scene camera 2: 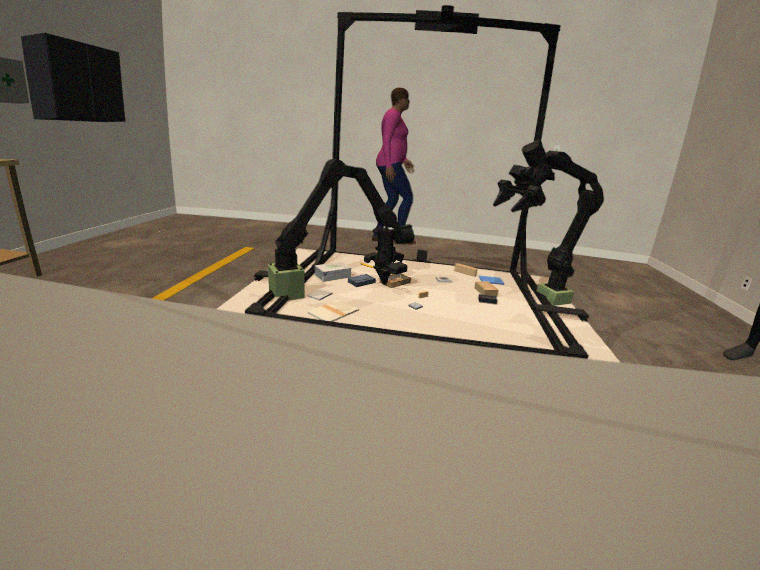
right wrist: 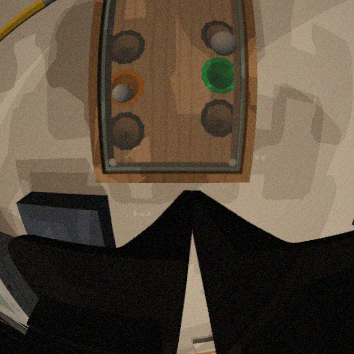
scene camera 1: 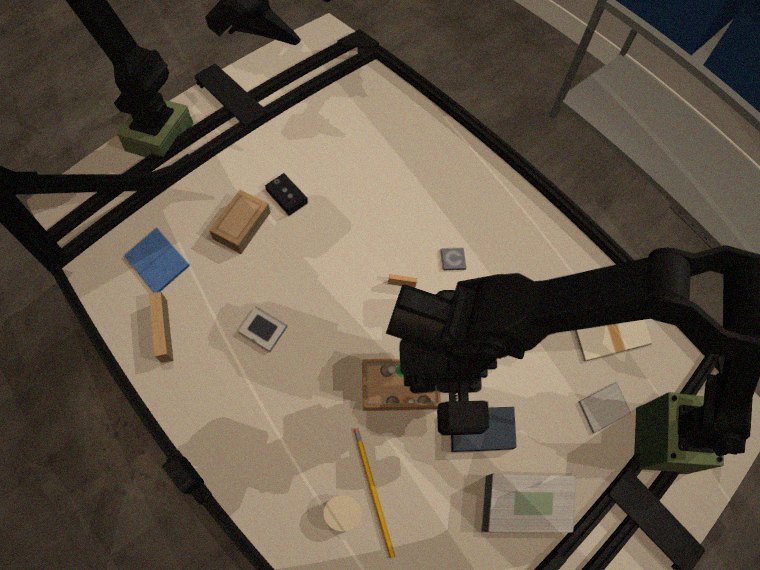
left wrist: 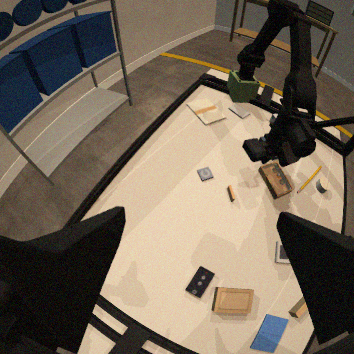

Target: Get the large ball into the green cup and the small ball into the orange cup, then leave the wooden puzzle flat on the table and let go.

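Seen in the pictures: left gripper, fingertip midpoint: [scene camera 2: 502, 208] [scene camera 1: 315, 20] [left wrist: 205, 218]; right gripper, fingertip midpoint: [scene camera 2: 384, 284] [right wrist: 190, 198] [left wrist: 262, 162]; left arm's base, origin of the base link: [scene camera 2: 556, 287] [scene camera 1: 151, 119]; right arm's base, origin of the base link: [scene camera 2: 285, 267] [scene camera 1: 696, 429] [left wrist: 244, 76].
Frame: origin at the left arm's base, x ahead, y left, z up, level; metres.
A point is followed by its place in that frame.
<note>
The wooden puzzle [scene camera 1: 364, 386] @(x 0.522, y -0.297, z -0.029 m) [scene camera 2: 399, 280] @(x 0.565, y -0.240, z -0.029 m) [left wrist: 267, 183] @(x 0.552, y -0.243, z -0.041 m) [right wrist: 172, 177] @(x 0.615, y -0.256, z -0.030 m) is on the table; any slight tilt cannot be told. In the right wrist view the large ball [right wrist: 223, 43] @(x 0.551, y -0.257, z -0.037 m) is at the dark cup directly above the green cup [right wrist: 219, 75] @(x 0.568, y -0.253, z -0.032 m), which holds no ball. The small ball [right wrist: 121, 93] @(x 0.589, y -0.290, z -0.040 m) is at the lower left of the orange cup [right wrist: 132, 80] @(x 0.583, y -0.285, z -0.032 m), inside its ring. My right gripper [scene camera 2: 384, 281] @(x 0.626, y -0.241, z -0.042 m) [right wrist: 190, 198] @(x 0.626, y -0.241, z -0.042 m) is shut and empty, its tips close to the puzzle's short end; contact is unclear. My left gripper [scene camera 2: 505, 206] @(x 0.338, y 0.001, z 0.298 m) [left wrist: 205, 218] @(x 0.338, y 0.001, z 0.298 m) is open and empty, high above the table.
A dark blue box [scene camera 1: 500, 429] @(x 0.721, y -0.291, z -0.034 m) [right wrist: 67, 225] @(x 0.664, y -0.300, z -0.034 m) lies close to the puzzle. A pencil [scene camera 1: 373, 493] @(x 0.584, y -0.431, z -0.044 m), a round pale piece [scene camera 1: 341, 513] @(x 0.554, y -0.473, z -0.025 m), a grey case [scene camera 1: 532, 503] @(x 0.791, y -0.383, z -0.011 m) and a small wooden block [scene camera 1: 402, 280] @(x 0.519, y -0.127, z -0.032 m) lie around it. A wooden box [scene camera 1: 240, 219] @(x 0.251, y -0.122, z -0.023 m) lies farther off.
</note>
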